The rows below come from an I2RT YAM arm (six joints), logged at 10 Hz.
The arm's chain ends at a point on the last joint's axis. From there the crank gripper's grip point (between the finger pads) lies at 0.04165 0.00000 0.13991 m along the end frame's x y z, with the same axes.
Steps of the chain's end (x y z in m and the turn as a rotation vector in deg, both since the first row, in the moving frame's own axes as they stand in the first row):
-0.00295, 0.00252, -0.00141, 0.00, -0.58, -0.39
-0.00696, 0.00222, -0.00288, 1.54, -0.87, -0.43
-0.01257, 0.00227, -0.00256, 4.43, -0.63, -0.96
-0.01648, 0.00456, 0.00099, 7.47, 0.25, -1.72
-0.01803, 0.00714, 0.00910, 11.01, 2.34, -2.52
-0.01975, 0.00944, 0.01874, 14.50, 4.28, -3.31
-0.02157, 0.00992, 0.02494, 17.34, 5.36, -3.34
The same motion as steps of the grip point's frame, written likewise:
-0.00437, 0.00224, -0.00100, 0.00, -0.58, -0.39
-0.00910, -0.00185, -0.00232, 1.54, -0.87, -0.43
-0.01421, -0.00924, -0.00256, 4.43, -0.63, -0.96
-0.01616, -0.01487, -0.00046, 7.47, 0.25, -1.72
-0.01302, -0.02135, 0.00454, 11.01, 2.34, -2.52
-0.01063, -0.02782, 0.01052, 14.50, 4.28, -3.31
-0.01018, -0.03387, 0.01379, 17.34, 5.36, -3.34

